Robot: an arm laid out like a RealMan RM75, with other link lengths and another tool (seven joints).
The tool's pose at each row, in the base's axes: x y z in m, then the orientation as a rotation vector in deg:
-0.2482 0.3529 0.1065 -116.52 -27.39 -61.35
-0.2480 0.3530 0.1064 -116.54 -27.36 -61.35
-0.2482 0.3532 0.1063 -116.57 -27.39 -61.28
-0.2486 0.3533 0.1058 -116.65 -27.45 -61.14
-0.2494 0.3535 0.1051 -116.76 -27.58 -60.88
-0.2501 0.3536 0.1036 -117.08 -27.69 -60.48
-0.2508 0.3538 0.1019 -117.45 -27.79 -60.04
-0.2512 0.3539 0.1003 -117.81 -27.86 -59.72
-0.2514 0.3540 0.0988 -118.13 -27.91 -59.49
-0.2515 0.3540 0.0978 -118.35 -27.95 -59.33
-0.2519 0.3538 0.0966 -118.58 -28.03 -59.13
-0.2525 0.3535 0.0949 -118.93 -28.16 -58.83
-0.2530 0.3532 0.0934 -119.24 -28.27 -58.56
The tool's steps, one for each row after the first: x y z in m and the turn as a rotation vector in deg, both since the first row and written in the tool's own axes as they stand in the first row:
0.0000 0.0001 0.0002 -0.02 0.00 0.02
-0.0002 -0.0001 0.0003 -0.01 -0.06 0.03
-0.0008 -0.0002 0.0003 -0.01 -0.20 0.04
-0.0019 -0.0005 0.0003 0.04 -0.44 0.05
-0.0035 -0.0003 0.0005 -0.04 -0.84 0.11
-0.0053 -0.0001 0.0009 -0.14 -1.29 0.19
-0.0068 0.0003 0.0013 -0.29 -1.66 0.24
-0.0082 0.0008 0.0018 -0.45 -1.95 0.26
-0.0090 0.0012 0.0021 -0.56 -2.15 0.27
-0.0102 0.0017 0.0022 -0.65 -2.39 0.28
-0.0120 0.0023 0.0022 -0.79 -2.76 0.27
-0.0135 0.0028 0.0023 -0.92 -3.09 0.27

